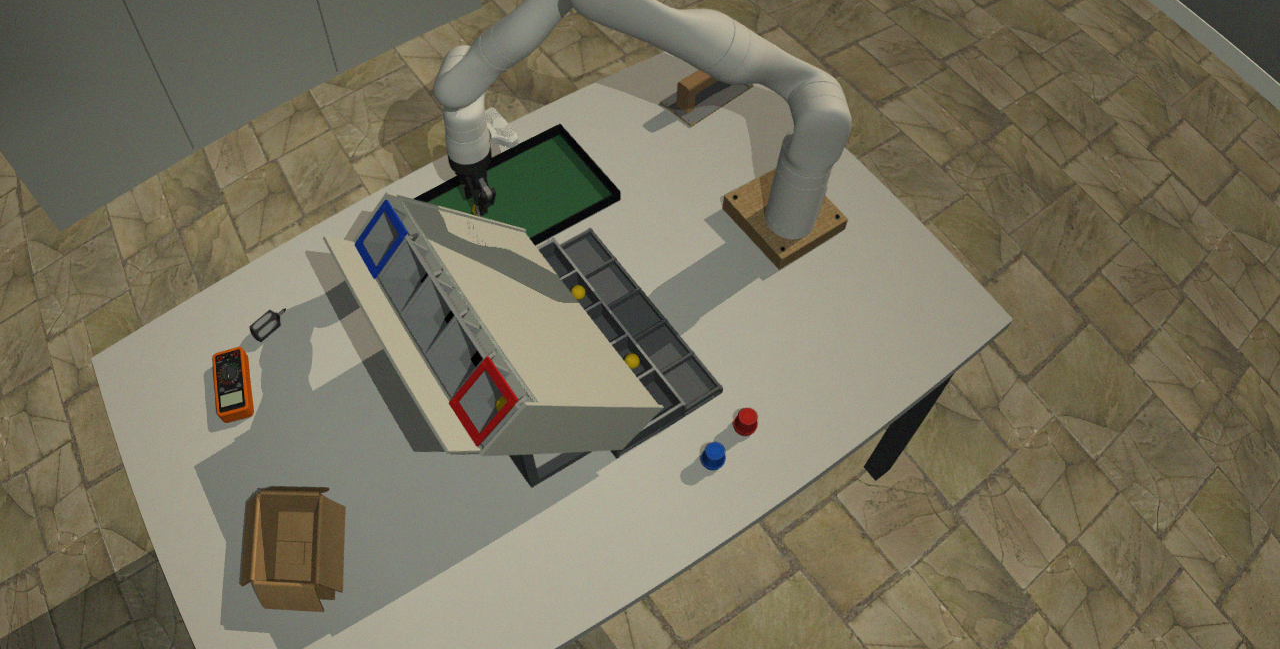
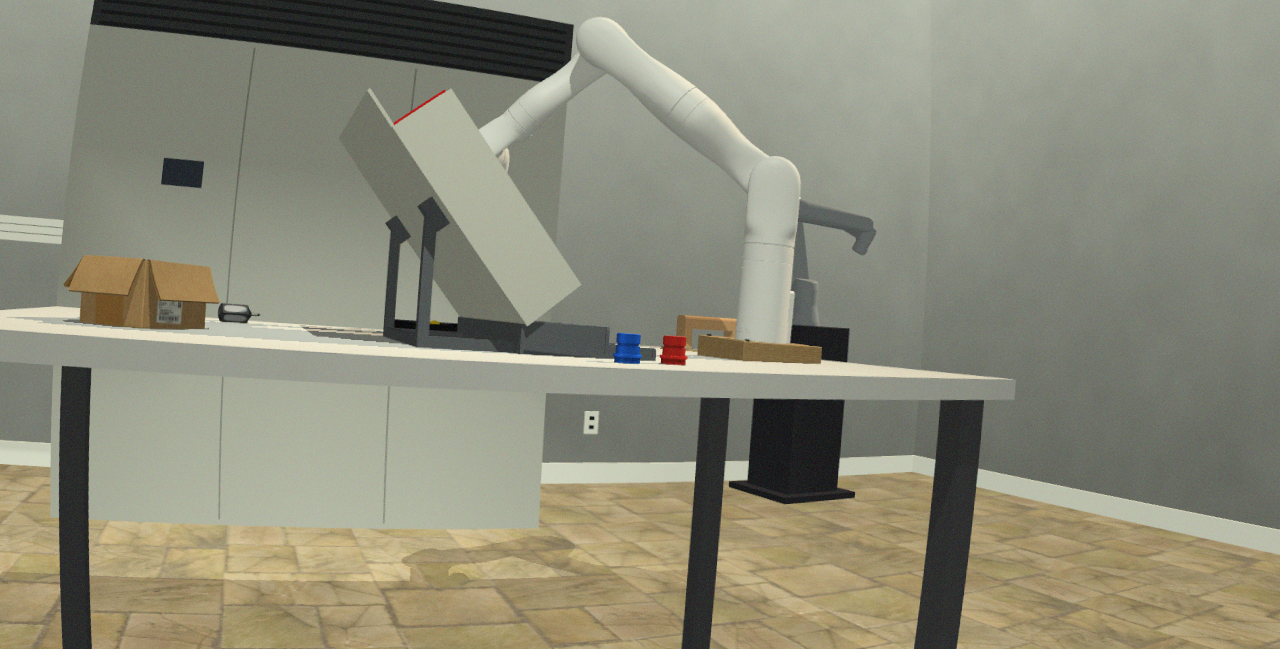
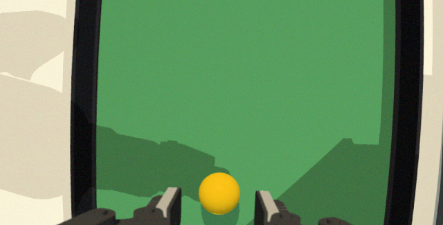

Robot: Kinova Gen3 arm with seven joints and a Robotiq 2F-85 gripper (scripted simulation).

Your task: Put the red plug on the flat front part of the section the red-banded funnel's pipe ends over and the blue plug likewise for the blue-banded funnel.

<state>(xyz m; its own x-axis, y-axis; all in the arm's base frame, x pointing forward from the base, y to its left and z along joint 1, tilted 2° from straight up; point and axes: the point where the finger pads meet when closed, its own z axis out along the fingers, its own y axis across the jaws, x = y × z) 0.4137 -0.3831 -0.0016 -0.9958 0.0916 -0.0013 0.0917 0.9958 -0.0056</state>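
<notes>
Now: the green marble tray 5 cm behind my hand, 2 cm to the left of it and 4 cm below it. Round my hand: orange multimeter (56 cm ahead, 1 cm to the left, 3 cm below); then dark object (44 cm ahead, 5 cm to the right, 3 cm below); then beige cover (11 cm ahead, 33 cm to the left, 16 cm above).
</notes>
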